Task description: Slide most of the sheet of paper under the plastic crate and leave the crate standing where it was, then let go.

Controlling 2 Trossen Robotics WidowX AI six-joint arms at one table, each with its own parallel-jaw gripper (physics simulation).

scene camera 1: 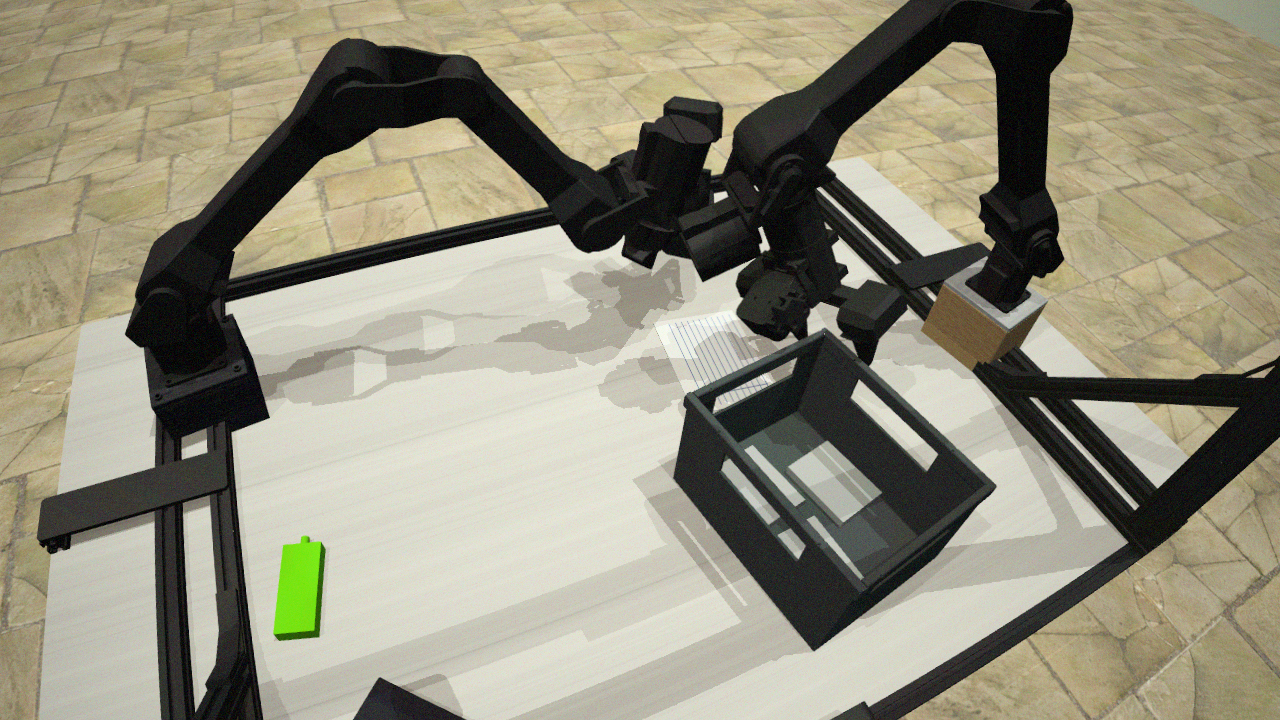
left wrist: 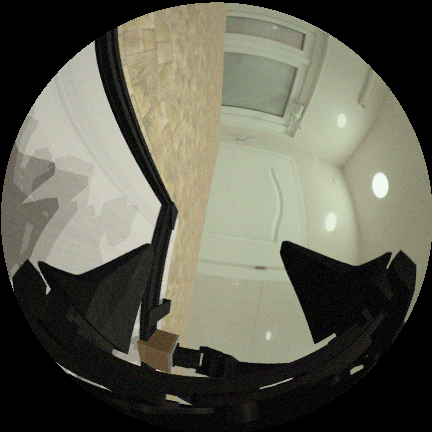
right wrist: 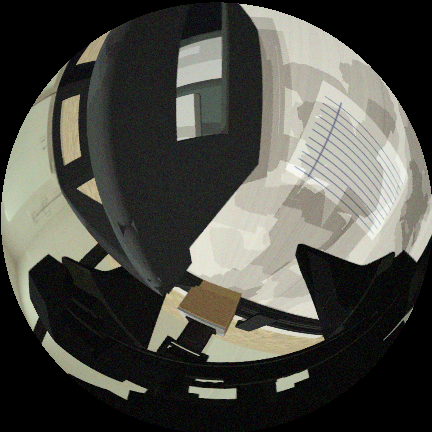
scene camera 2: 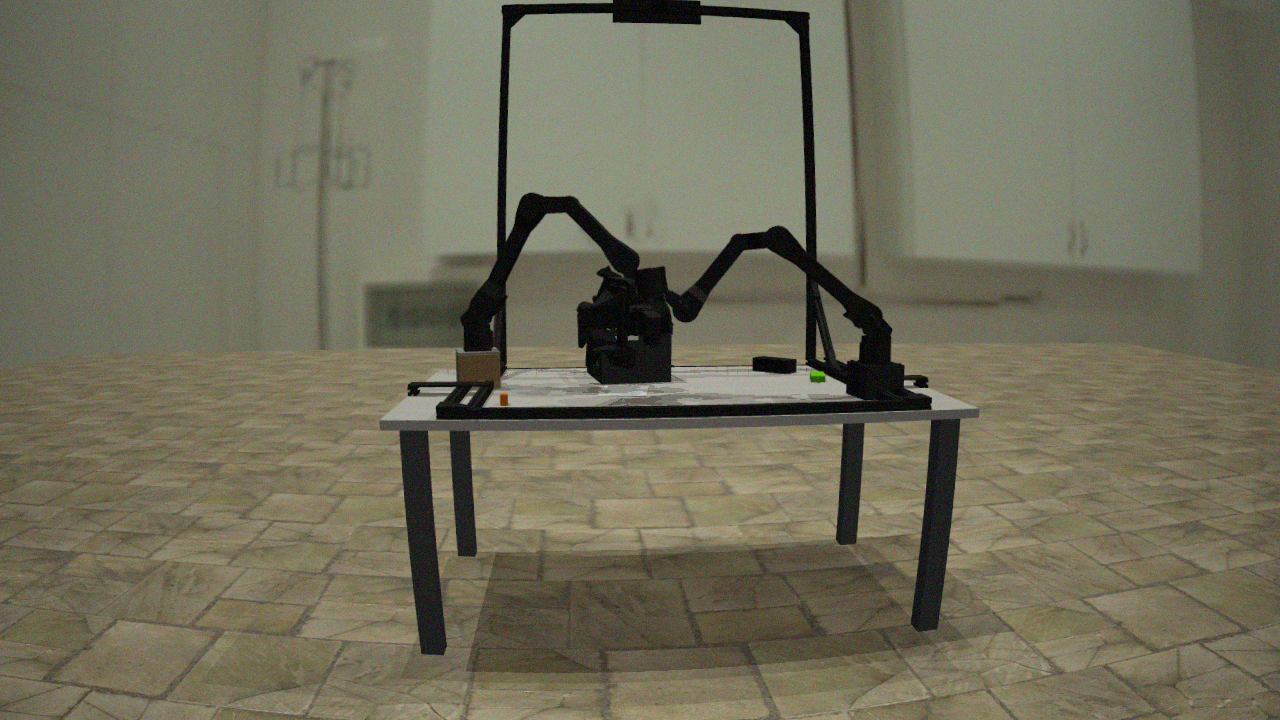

Scene:
left gripper: open, holds nothing
right gripper: open, holds nothing
a lined sheet of paper (scene camera 1: 702, 349): on the table

